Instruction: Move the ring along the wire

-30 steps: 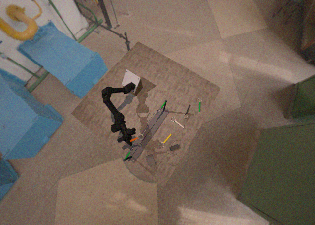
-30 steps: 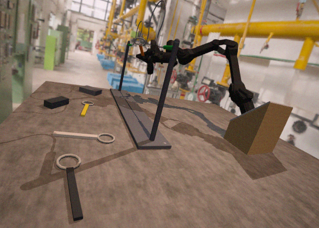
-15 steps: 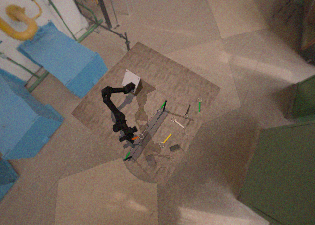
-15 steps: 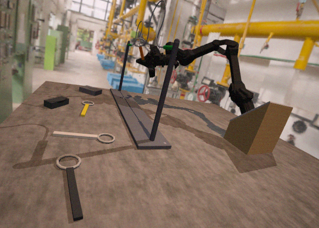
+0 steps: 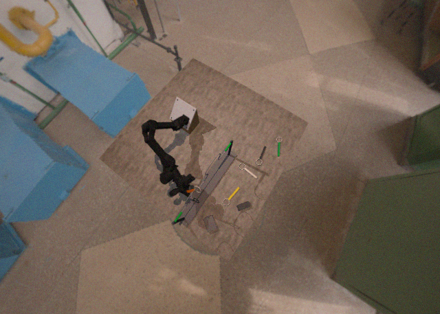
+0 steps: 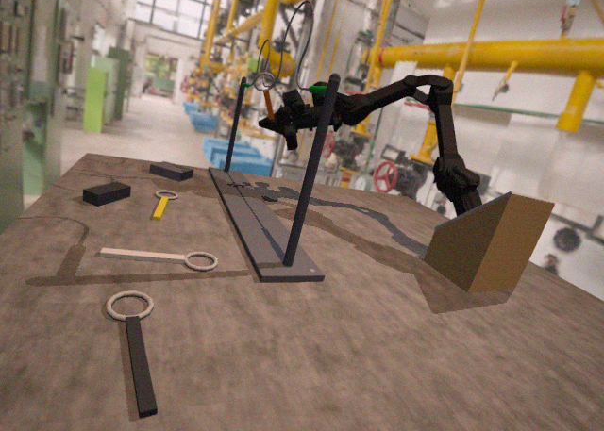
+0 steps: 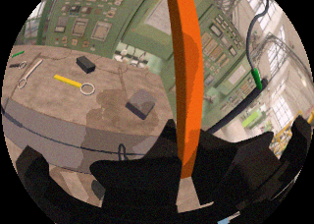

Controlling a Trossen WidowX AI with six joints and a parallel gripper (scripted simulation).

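The orange-handled ring lies 10 mm ahead of my gripper tip, 50 mm to the left of it and 80 mm above it. From my gripper tip the other things lie so: yellow-handled ring 220 mm ahead, 160 mm to the left, 190 mm below; then dark-handled ring 240 mm ahead, 560 mm to the left, 190 mm below; then cream-handled ring 200 mm ahead, 410 mm to the left, 190 mm below.
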